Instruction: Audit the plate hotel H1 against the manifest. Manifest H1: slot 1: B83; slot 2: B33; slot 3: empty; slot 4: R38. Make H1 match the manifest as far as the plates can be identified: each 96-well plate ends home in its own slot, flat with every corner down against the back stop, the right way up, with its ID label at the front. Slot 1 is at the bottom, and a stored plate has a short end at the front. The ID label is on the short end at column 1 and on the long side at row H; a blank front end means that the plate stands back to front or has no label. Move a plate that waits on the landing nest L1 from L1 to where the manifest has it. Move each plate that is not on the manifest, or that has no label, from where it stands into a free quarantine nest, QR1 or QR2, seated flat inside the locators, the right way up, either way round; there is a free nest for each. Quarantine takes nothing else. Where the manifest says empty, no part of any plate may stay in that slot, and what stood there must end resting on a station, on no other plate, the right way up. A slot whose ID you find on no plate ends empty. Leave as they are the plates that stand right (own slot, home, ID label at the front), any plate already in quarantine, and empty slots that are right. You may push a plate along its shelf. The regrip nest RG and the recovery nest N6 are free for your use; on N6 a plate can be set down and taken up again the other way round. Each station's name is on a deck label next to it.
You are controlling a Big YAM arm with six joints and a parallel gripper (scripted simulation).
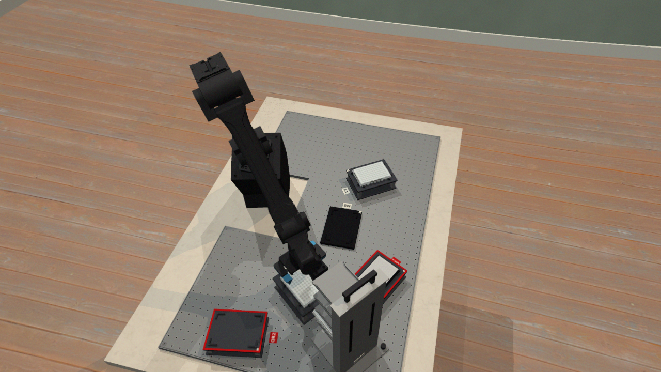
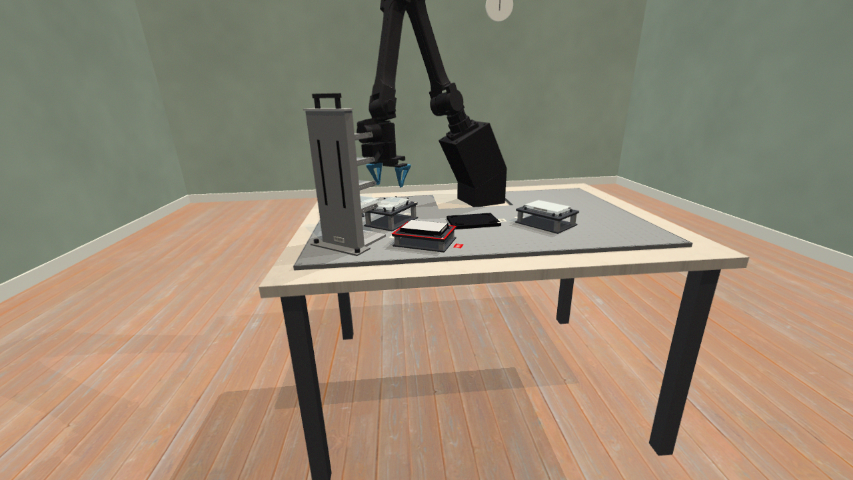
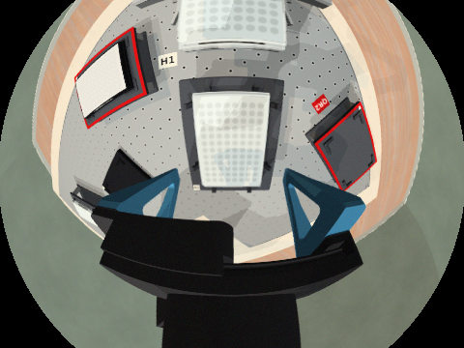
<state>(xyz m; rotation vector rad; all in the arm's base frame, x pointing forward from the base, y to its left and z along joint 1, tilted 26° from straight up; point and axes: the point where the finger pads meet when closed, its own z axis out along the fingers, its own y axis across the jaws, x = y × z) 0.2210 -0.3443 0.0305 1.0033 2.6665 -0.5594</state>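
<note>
My hand is 8 cm above the regrip nest RG. Also, from my hand: plate hotel H1: 19 cm ahead, 17 cm to the right, 5 cm above; then H1 deck label: 15 cm ahead, 1 cm to the right, 14 cm below; then red-edged quarantine nest QR2: 17 cm behind, 16 cm to the right, 10 cm below.
</note>
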